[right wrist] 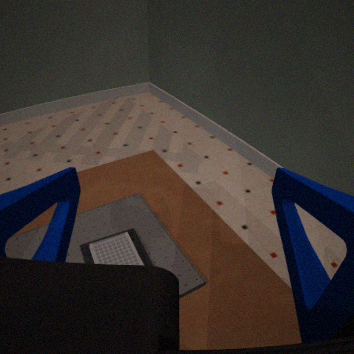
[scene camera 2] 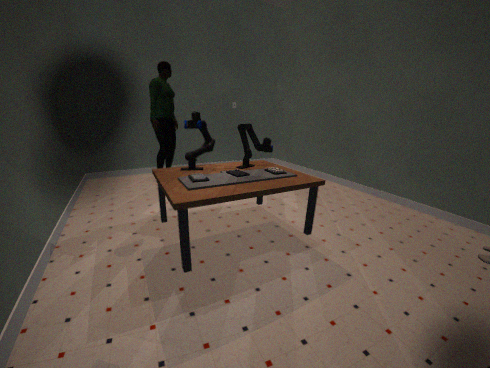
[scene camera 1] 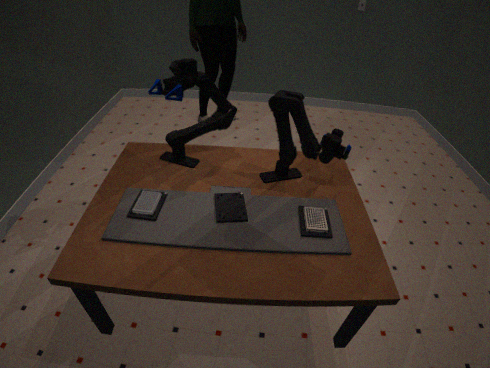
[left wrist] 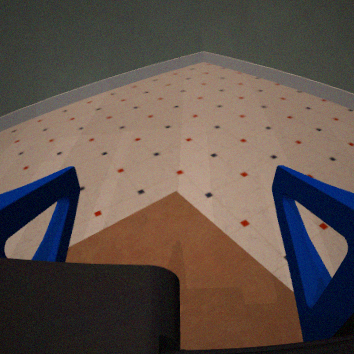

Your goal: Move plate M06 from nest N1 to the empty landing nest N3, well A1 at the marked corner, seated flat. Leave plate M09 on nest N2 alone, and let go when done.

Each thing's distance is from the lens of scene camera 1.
black nest (scene camera 1: 230, 207): 118 cm
